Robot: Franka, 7 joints.
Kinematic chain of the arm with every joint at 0, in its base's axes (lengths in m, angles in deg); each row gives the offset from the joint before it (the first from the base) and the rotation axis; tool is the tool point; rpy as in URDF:
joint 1: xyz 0 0 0.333 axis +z
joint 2: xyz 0 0 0 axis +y
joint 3: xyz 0 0 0.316 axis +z
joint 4: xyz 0.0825 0 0 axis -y
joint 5: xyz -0.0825 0 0.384 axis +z
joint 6: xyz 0 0 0 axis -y
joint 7: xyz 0.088 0 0 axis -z
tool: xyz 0 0 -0.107 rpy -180 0 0
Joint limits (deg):
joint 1: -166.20..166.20
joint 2: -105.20..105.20
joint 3: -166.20..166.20
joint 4: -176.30..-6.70
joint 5: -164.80..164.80
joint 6: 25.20..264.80
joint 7: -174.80..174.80
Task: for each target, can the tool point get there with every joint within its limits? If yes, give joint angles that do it. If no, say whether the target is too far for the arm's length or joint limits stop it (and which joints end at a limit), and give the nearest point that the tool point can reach.
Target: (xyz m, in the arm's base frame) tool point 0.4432 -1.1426 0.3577
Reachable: no: too far | nearest point 0.3102 -0.7997 0.3503 | short by 0.368 m
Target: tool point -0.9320 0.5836 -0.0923
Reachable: no: too far | nearest point -0.6782 0.4246 0.0235 | short by 0.321 m
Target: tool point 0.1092 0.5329 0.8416
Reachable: yes | joints -135.47 -51.12 -73.20 -64.81 -8.36 236.97 -138.10
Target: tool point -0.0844 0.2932 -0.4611
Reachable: no: joint limits stop it (at a limit: joint 2) | nearest point -0.0834 0.2899 -0.3605 | short by 0.101 m
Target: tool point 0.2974 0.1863 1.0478
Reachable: yes | joints -43.83 10.20 88.18 -31.88 31.31 92.89 -139.25
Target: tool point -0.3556 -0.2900 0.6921
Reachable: yes | joints 91.50 -3.19 141.25 -84.05 116.77 244.01 -83.15
